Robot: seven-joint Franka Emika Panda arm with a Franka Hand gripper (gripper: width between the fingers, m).
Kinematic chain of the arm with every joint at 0, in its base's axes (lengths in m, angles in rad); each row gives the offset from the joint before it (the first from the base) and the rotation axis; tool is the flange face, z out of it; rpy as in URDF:
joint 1: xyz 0 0 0.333 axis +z
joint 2: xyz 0 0 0 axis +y
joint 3: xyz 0 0 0.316 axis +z
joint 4: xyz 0.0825 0 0 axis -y
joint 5: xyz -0.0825 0 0.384 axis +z
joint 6: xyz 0 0 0 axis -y
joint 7: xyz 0.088 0 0 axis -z
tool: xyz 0 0 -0.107 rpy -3.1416 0 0
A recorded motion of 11 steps. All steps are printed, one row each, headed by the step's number.
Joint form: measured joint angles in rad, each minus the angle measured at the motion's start. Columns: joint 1, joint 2, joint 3, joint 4, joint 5, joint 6, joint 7.
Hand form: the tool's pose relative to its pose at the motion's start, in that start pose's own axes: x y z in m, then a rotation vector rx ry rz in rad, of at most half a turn. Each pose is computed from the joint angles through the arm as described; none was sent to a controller.
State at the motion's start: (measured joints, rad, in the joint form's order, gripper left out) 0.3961 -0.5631 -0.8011 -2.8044 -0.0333 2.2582 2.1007
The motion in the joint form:
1: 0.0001 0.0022 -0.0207 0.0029 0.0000 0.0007 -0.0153
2: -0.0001 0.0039 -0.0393 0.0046 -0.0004 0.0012 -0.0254
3: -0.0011 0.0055 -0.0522 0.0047 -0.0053 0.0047 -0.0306
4: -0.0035 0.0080 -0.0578 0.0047 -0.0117 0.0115 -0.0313
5: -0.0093 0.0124 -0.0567 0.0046 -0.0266 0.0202 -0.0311
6: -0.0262 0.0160 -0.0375 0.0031 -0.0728 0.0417 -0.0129
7: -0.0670 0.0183 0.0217 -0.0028 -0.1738 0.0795 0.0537
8: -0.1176 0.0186 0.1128 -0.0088 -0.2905 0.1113 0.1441
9: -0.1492 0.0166 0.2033 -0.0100 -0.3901 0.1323 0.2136
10: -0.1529 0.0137 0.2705 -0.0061 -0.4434 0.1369 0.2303
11: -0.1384 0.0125 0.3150 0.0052 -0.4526 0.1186 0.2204
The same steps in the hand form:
1: 0.0054 -0.0040 -0.0006 -0.0031 -0.0090 0.0032
2: 0.0104 -0.0073 -0.0008 -0.0064 -0.0166 0.0096
3: 0.0144 -0.0097 -0.0007 -0.0050 -0.0196 0.0139
4: 0.0167 -0.0117 -0.0009 0.0018 -0.0194 0.0171
5: 0.0184 -0.0135 -0.0013 0.0152 -0.0106 0.0137
6: 0.0183 -0.0154 -0.0041 0.0575 0.0173 0.0021
7: 0.0139 -0.0154 -0.0103 0.1477 0.0803 -0.0121
8: 0.0029 -0.0109 -0.0170 0.2536 0.1567 -0.0351
9: -0.0142 -0.0029 -0.0220 0.3474 0.2226 -0.0870
10: -0.0325 0.0069 -0.0238 0.4004 0.2681 -0.1642
11: -0.0487 0.0161 -0.0243 0.4133 0.2993 -0.2286

